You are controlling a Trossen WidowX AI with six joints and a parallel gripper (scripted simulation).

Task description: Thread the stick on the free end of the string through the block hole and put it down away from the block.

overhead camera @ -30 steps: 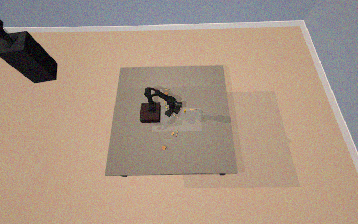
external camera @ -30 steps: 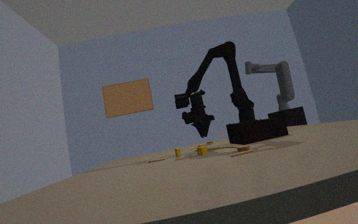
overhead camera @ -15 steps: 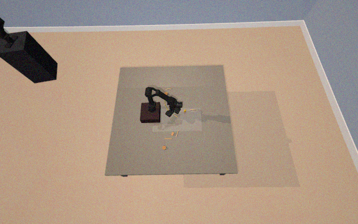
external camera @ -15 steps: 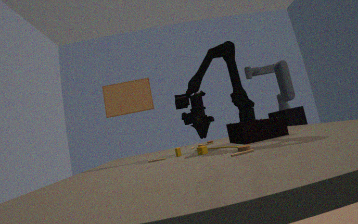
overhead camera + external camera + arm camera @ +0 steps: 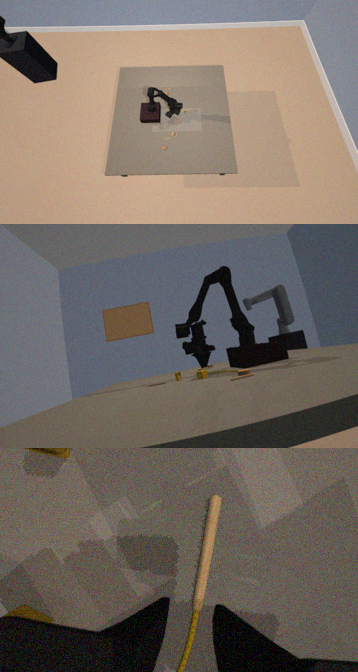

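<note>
Right now my gripper tip is 3 cm above the thin wooden stick and 1 cm to the left of it. The rest, counted from my gripper tip: round wooden button 27 cm to the left, 4 cm behind, 2 cm below.
</note>
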